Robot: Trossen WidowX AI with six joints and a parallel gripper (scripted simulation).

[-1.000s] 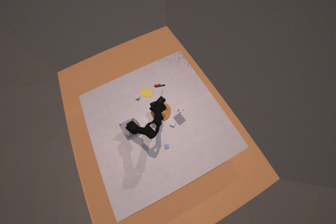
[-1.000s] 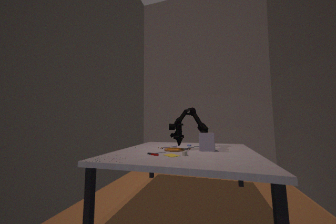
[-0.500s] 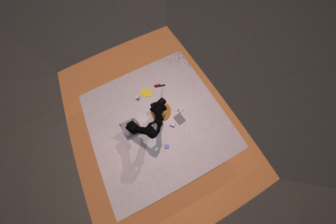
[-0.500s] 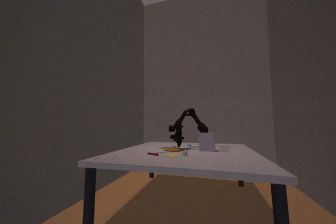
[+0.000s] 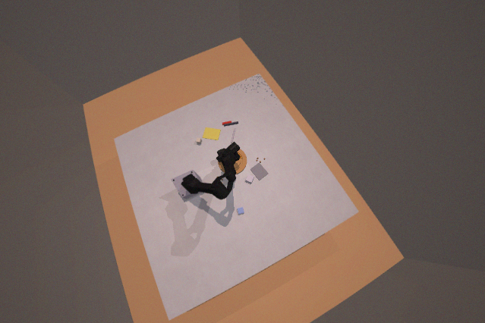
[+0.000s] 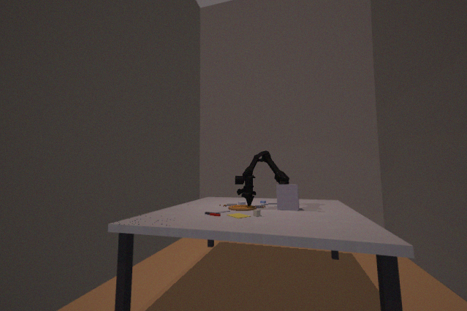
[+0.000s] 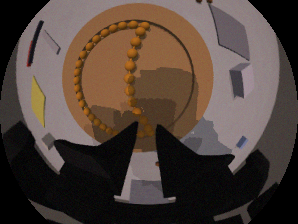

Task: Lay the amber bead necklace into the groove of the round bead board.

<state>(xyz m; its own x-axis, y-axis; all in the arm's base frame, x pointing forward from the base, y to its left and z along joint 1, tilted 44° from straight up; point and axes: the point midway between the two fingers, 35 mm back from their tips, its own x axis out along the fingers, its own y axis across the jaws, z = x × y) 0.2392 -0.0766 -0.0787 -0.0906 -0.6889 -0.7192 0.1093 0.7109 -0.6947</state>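
The round bead board is 5 cm ahead of my gripper tip, 2 cm to the left of it and 1 cm below it. From my gripper tip the other things lie so: cream cube 9 cm behind, 28 cm to the left; then thin grey bar 15 cm ahead, 19 cm to the left, 1 cm below; then grey square plate 17 cm ahead, 14 cm to the right, 1 cm below.
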